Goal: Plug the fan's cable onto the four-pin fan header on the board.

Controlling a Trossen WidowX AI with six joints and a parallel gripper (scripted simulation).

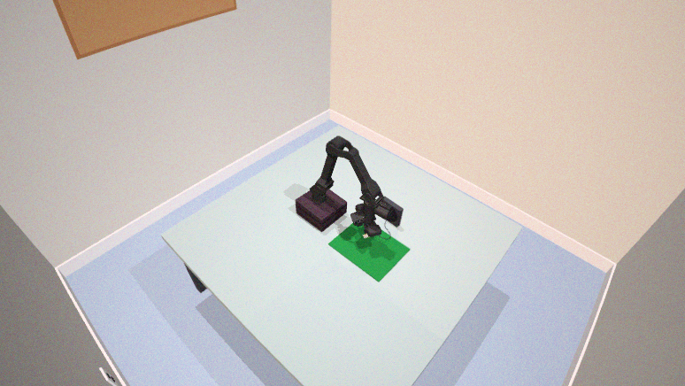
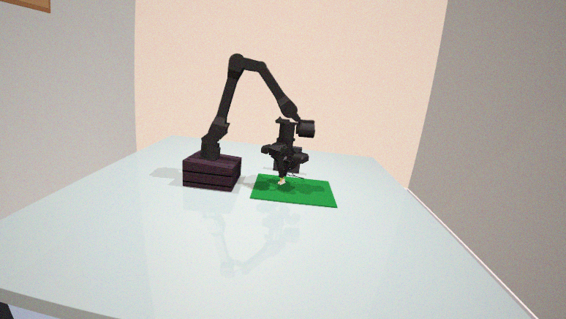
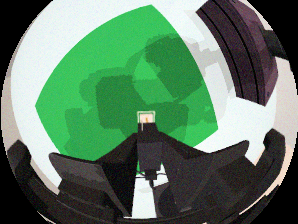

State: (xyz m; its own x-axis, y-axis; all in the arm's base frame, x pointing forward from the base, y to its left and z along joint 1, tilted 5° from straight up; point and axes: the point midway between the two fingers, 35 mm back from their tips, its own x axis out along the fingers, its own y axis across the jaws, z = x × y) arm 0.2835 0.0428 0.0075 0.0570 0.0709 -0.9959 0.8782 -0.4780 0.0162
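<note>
Now: the dark plug 10 mm to the left of my gripper tip and 10 mm above it. Round my gripper tip: green board 50 mm ahead, 40 mm to the right, 60 mm below; then dark square fan 10 mm ahead, 160 mm to the left, 20 mm above.
</note>
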